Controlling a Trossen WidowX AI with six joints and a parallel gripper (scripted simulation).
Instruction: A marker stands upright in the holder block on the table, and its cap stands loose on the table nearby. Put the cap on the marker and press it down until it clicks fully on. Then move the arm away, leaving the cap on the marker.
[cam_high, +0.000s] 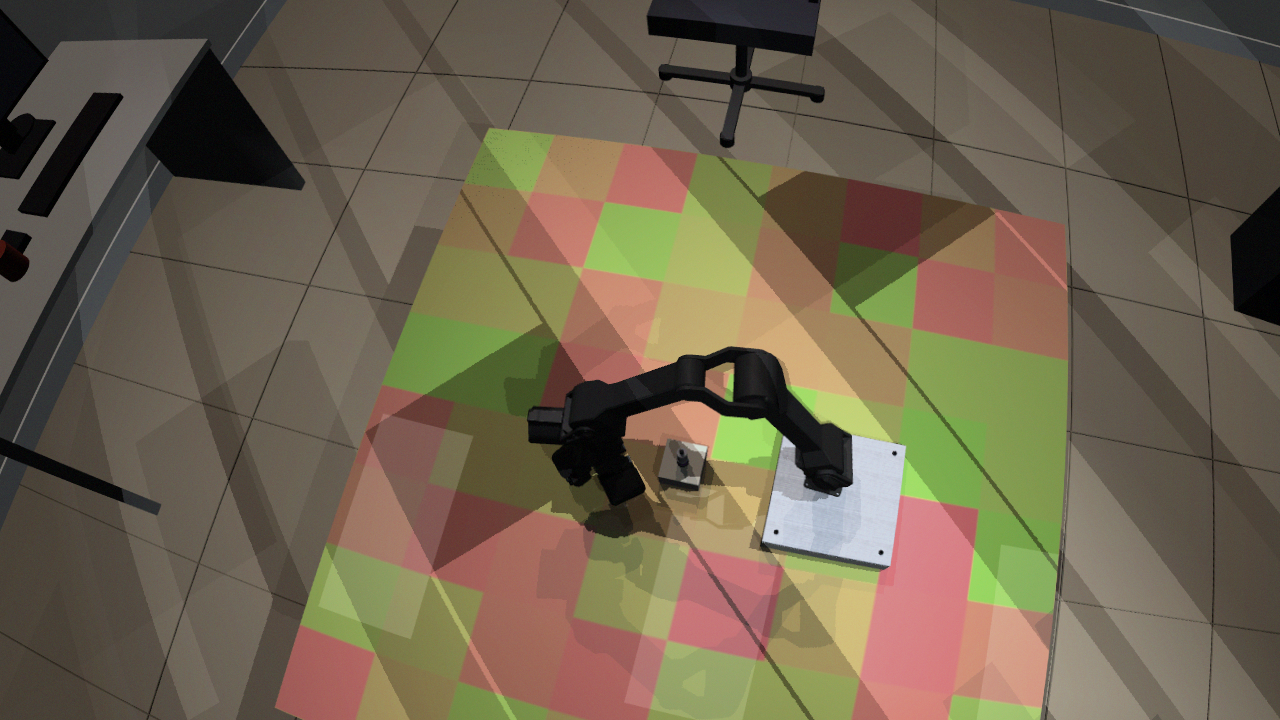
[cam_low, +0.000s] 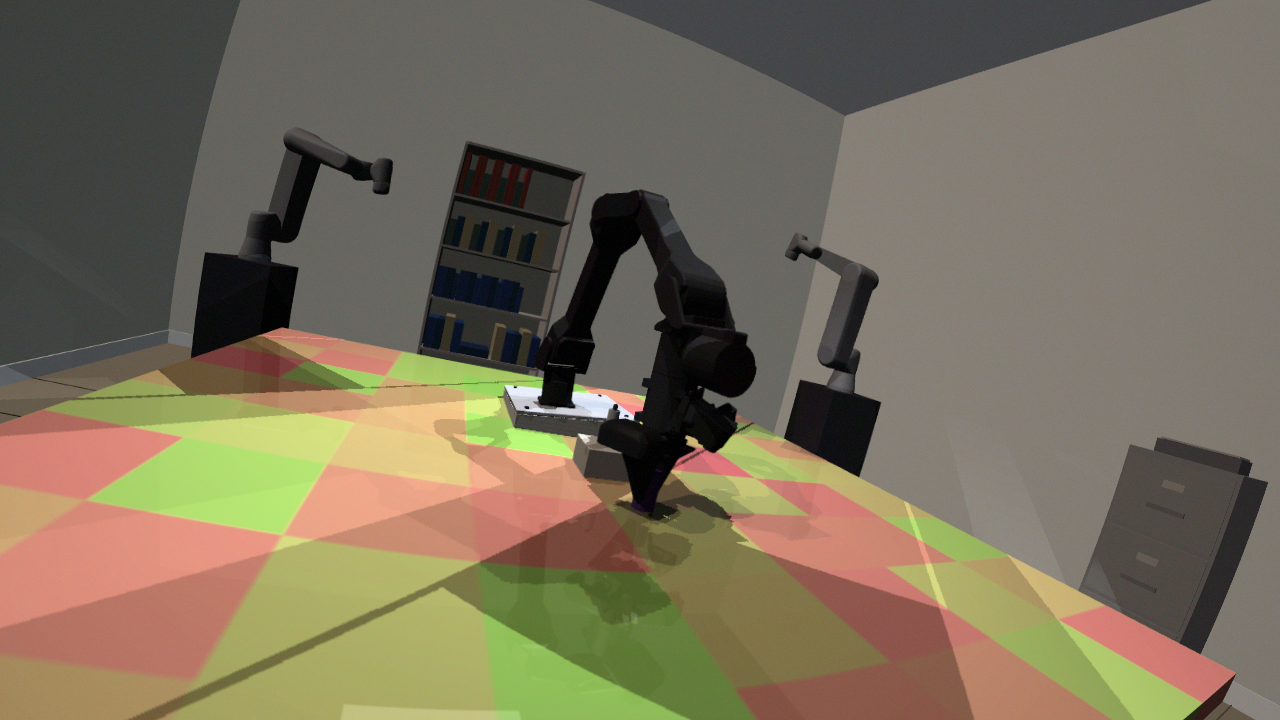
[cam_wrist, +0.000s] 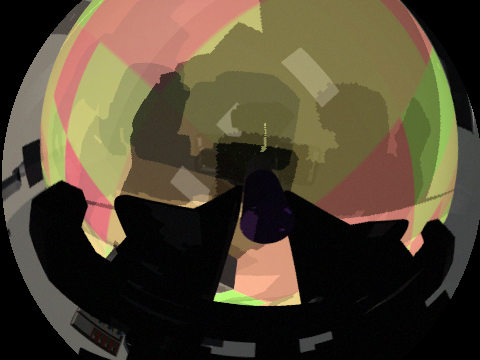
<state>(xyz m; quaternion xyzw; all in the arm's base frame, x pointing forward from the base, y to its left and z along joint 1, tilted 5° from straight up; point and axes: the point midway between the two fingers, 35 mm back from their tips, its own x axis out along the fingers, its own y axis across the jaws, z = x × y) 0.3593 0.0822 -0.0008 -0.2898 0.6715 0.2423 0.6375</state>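
My gripper tip is now 12 cm past the grey holder block, 3 cm to the left of it and 1 cm below it. From my gripper tip the other things lie so: purple cap: 1 cm above.
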